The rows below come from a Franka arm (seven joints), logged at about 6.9 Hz.
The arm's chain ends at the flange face. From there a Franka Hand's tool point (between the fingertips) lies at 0.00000 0.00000 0.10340 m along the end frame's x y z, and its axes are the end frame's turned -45 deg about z.
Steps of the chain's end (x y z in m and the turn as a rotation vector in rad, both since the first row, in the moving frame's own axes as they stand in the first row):
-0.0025 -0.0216 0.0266 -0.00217 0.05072 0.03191
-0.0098 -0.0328 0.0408 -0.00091 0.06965 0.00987
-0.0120 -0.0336 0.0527 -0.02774 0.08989 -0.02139
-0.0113 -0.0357 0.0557 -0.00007 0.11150 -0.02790
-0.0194 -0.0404 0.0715 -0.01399 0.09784 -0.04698
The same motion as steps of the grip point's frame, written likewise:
0.0170 -0.0131 0.0265 -0.03740 0.03433 0.03191
0.0213 -0.0249 0.0405 -0.04989 0.04861 0.00987
0.0199 -0.0237 0.0522 -0.08318 0.04395 -0.02139
0.0255 -0.0252 0.0551 -0.07889 0.07879 -0.02790
0.0212 -0.0343 0.0710 -0.07908 0.05929 -0.04698

